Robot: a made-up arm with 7 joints.
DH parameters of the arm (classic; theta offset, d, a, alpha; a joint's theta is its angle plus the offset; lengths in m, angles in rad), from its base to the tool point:
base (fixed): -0.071 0 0 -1.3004
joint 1: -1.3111 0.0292 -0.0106 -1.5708
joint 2: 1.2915 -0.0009 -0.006 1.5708
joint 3: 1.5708 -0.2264 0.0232 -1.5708
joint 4: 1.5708 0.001 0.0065 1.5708
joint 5: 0 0.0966 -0.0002 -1.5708
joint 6: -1.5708 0 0.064 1.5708
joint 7: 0 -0.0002 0 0
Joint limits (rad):
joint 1: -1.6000..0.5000
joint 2: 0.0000..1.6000
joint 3: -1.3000..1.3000
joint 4: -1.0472..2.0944
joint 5: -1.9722..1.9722
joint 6: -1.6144..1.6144
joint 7: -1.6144..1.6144
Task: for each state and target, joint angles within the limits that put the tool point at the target. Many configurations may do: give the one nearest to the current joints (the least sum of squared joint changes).
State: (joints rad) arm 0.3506 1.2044 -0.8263 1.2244 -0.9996 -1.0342 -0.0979
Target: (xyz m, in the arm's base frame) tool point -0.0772 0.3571 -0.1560
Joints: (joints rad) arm 0.4299 1.1658 -0.8369 1.3572 -1.0187 -0.8071 -0.0979
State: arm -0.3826 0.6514 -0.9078 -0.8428 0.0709 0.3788 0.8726
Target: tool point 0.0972 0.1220 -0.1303
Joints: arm -0.1782 1.3327 -0.7969 -0.9248 0.0922 0.4182 0.8726
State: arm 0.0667 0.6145 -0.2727 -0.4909 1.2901 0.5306 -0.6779
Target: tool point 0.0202 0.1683 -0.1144
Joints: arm 0.5000 0.5915 0.1455 -0.8926 1.4420 0.7802 -0.6779
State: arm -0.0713 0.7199 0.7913 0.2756 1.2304 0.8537 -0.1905
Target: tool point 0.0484 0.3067 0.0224
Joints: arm -0.0468 1.0442 1.0186 -0.1458 1.4015 0.9245 -0.1905
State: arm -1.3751 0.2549 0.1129 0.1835 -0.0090 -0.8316 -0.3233
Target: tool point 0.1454 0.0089 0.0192
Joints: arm -1.2800 0.1672 0.0147 -0.7110 0.0364 -1.0628 -0.3233
